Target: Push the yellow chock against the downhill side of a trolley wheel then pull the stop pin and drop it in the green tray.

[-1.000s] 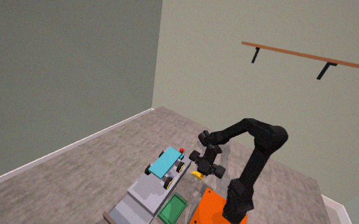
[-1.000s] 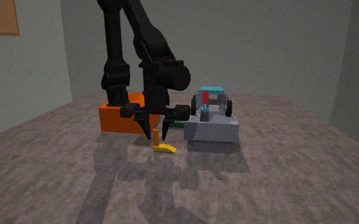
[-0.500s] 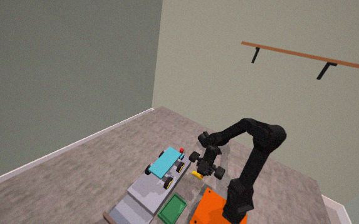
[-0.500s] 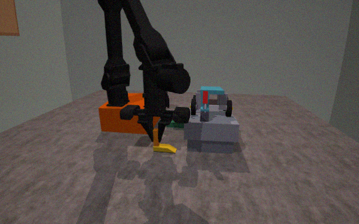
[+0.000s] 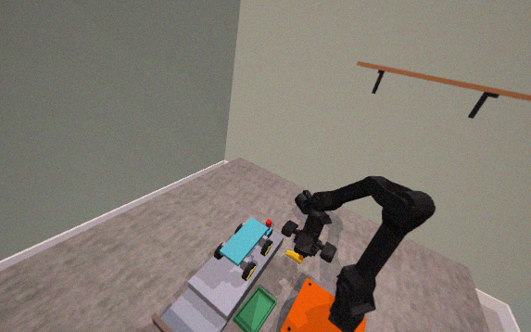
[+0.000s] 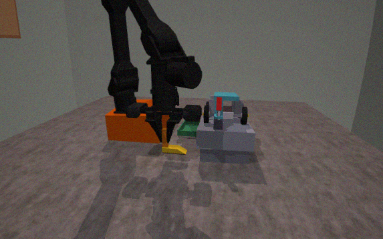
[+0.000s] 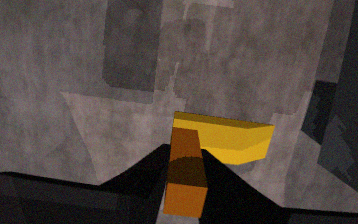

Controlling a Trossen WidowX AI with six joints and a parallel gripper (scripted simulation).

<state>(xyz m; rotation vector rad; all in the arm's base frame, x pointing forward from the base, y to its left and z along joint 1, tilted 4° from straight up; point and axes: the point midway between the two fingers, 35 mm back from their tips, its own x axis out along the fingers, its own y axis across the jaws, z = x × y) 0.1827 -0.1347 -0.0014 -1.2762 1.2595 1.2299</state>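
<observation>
My gripper tip is now 140 mm short of the red-headed stop pin, 50 mm to the right of it and 80 mm below it. Round my gripper tip: grey ramp: 150 mm ahead, 160 mm to the left, 10 mm below; then trolley: 150 mm ahead, 160 mm to the left, 60 mm above; then yellow chock: 20 mm ahead, 10 mm below.
</observation>
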